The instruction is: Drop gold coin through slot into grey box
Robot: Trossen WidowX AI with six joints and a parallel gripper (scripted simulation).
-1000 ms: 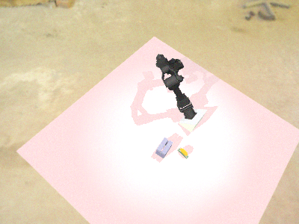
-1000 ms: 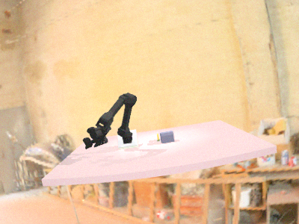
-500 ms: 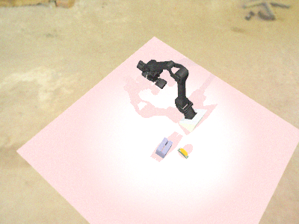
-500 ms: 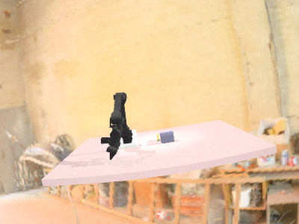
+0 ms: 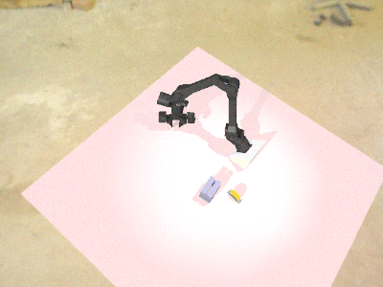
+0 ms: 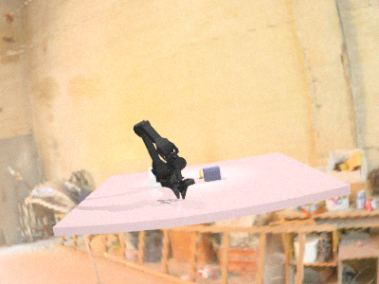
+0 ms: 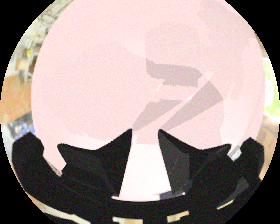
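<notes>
My gripper tip is 470 mm to the right of the gold coin, 100 mm short of it and 30 mm below it.
</notes>
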